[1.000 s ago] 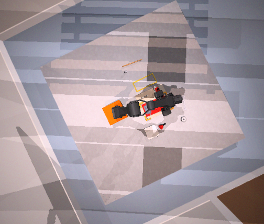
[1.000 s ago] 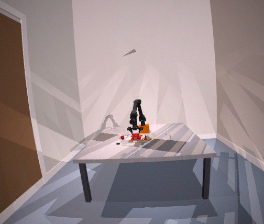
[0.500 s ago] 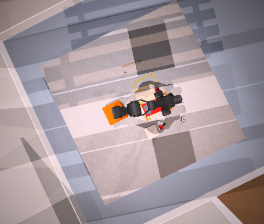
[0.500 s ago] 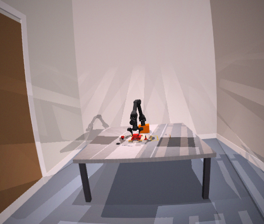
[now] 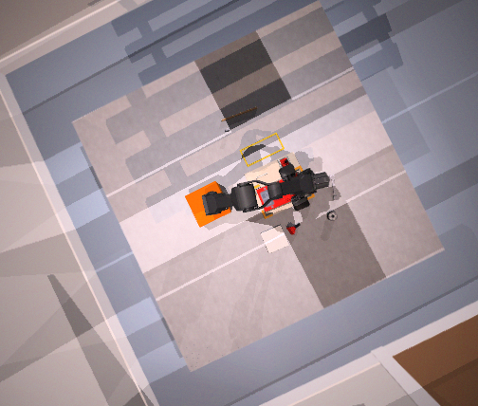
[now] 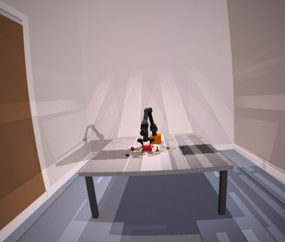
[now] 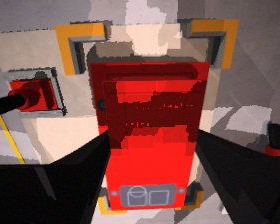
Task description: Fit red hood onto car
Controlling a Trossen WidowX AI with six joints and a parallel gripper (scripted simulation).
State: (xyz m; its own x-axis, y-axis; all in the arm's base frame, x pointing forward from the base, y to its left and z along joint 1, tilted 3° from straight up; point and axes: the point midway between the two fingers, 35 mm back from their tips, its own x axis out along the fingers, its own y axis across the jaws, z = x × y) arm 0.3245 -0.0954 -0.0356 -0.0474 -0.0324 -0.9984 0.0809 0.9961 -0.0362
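My gripper tip is now 20 mm past the pale jig, 20 mm to the right of it and 30 mm above it. Round my gripper tip: wheel 120 mm ahead, 200 mm to the right, 30 mm below; then white square 160 mm behind, 170 mm to the right, 40 mm below; then red hood 10 mm above.
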